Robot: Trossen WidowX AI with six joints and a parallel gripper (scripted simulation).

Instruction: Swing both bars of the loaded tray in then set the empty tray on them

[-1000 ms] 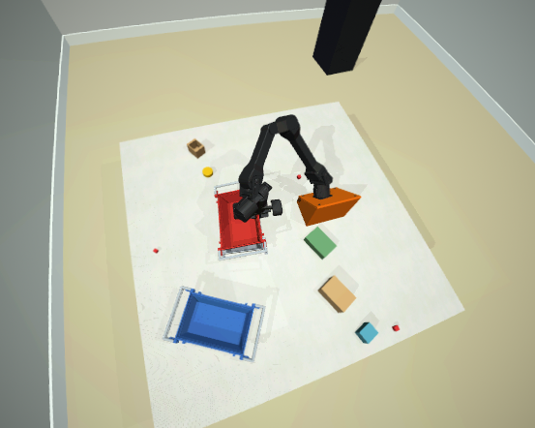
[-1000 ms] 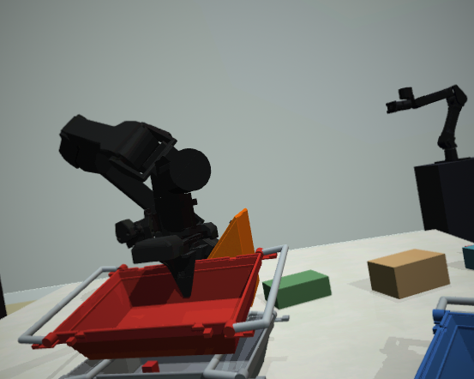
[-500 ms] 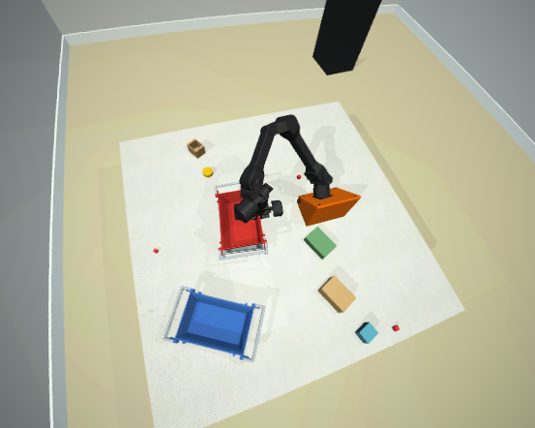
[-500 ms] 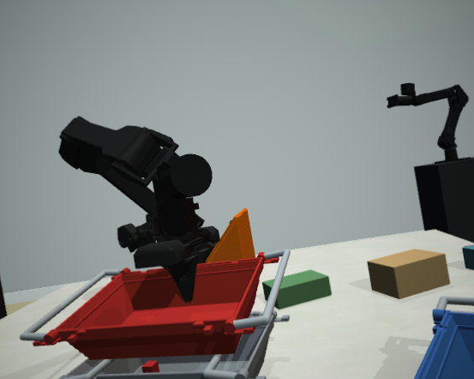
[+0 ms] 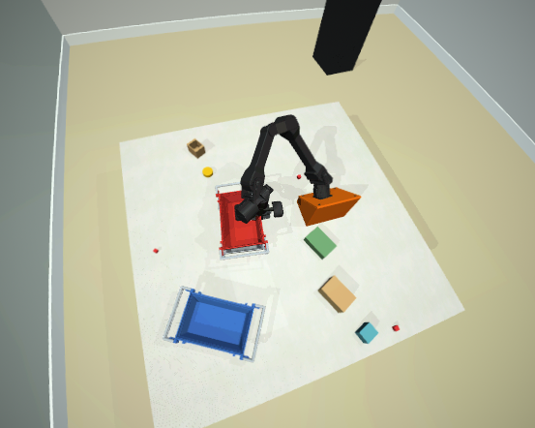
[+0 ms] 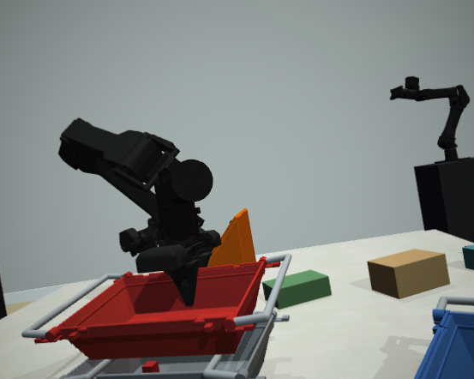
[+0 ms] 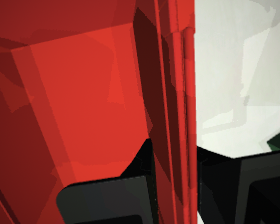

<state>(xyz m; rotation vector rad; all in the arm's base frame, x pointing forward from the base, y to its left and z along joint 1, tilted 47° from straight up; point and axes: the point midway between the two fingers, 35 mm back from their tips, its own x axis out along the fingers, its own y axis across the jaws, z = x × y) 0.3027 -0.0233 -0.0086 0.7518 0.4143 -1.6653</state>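
Now: gripper tip 7 cm short of the red tray, 2 cm to the left of it and 3 cm below it. From my gripper tip the other things lie so: tan block: 19 cm behind, 40 cm to the left, 6 cm below; green block: 23 cm behind, 18 cm to the left, 7 cm below; yellow disc: 12 cm ahead, 35 cm to the right, 8 cm below.
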